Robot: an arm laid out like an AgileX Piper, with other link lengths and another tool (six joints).
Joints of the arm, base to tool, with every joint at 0 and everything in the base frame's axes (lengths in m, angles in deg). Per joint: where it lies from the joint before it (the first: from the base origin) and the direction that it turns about. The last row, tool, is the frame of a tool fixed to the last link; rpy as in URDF.
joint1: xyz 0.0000 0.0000 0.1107 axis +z
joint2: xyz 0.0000 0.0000 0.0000 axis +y
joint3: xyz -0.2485 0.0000 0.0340 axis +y
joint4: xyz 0.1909 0.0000 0.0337 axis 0.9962 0 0.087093
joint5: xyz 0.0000 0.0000 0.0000 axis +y
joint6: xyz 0.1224 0.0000 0.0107 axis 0.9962 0 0.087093
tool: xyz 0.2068 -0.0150 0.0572 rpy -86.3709 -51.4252 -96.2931
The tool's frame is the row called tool.
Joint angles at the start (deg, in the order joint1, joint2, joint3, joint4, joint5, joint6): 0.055 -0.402 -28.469 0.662 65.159 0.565
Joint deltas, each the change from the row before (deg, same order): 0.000 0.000 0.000 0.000 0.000 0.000; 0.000 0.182 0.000 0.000 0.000 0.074; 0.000 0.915 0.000 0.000 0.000 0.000; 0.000 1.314 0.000 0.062 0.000 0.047; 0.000 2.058 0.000 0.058 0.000 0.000; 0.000 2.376 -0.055 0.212 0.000 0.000; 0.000 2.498 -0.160 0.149 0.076 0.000
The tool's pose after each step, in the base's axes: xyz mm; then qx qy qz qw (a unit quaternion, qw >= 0). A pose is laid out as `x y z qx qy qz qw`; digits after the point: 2 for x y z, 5 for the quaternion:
207.73 -11.87 124.28 -0.82810 0.30661 -0.44884 0.13705
207.76 -11.92 123.60 -0.82864 0.30735 -0.44739 0.13687
207.94 -11.92 120.28 -0.83219 0.30843 -0.44077 0.13440
208.11 -11.64 115.49 -0.83710 0.31025 -0.43094 0.13154
208.15 -11.35 108.00 -0.84473 0.31253 -0.41567 0.12641
207.95 -10.29 99.77 -0.85304 0.31495 -0.39786 0.12178
207.29 -9.54 91.58 -0.86128 0.31741 -0.37937 0.11632

